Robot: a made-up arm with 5 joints.
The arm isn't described. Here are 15 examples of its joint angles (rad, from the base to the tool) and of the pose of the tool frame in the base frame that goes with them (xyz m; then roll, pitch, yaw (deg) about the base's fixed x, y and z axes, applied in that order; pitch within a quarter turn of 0, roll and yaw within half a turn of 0).
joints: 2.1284 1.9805 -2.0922 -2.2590 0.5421
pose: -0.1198 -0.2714 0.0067 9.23 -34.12 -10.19
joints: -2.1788 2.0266 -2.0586 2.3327 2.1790
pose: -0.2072 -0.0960 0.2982 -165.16 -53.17 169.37
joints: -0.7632 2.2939 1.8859 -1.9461 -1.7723
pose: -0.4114 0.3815 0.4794 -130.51 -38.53 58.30
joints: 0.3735 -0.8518 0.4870 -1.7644 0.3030
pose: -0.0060 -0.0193 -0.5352 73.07 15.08 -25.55
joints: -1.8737 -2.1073 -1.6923 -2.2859 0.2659
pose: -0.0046 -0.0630 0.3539 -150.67 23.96 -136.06
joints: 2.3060 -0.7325 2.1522 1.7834 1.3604
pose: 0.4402 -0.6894 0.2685 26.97 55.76 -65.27
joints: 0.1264 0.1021 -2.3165 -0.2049 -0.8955
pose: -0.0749 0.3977 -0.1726 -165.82 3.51 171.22
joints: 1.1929 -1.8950 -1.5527 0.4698 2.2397
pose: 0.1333 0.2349 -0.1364 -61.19 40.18 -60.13
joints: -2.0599 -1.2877 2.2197 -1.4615 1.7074
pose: 0.0578 0.3895 0.9010 -20.12 58.02 108.49
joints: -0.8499 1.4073 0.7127 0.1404 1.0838
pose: 0.4399 0.2043 0.5494 127.51 -3.15 172.81
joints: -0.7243 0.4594 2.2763 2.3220 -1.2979
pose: 0.1233 0.0309 0.5770 5.34 57.03 -158.72
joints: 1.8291 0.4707 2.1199 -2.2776 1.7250
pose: 0.5422 -0.1423 -0.2821 87.05 -37.40 54.01
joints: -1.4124 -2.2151 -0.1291 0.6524 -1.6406
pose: -0.7550 0.2322 0.4521 99.88 30.19 -126.86
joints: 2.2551 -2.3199 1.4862 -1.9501 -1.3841
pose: -0.2143 -0.7430 0.1850 -9.82 50.80 -51.41
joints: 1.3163 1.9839 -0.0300 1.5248 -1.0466
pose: 0.2012 0.6370 -0.1269 170.11 -73.25 121.41
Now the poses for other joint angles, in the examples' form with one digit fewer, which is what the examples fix.
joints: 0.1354 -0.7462 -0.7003 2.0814 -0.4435
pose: -0.258 0.389 -0.517 -176.0 54.3 -56.8
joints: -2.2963 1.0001 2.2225 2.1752 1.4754
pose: 0.393 -0.499 0.114 -91.8 -14.1 -98.3
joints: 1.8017 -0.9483 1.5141 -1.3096 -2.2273
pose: 0.435 -0.654 -0.388 -145.6 39.1 -121.5
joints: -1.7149 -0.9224 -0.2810 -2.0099 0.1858
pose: -0.206 0.479 0.421 -152.1 1.7 73.7
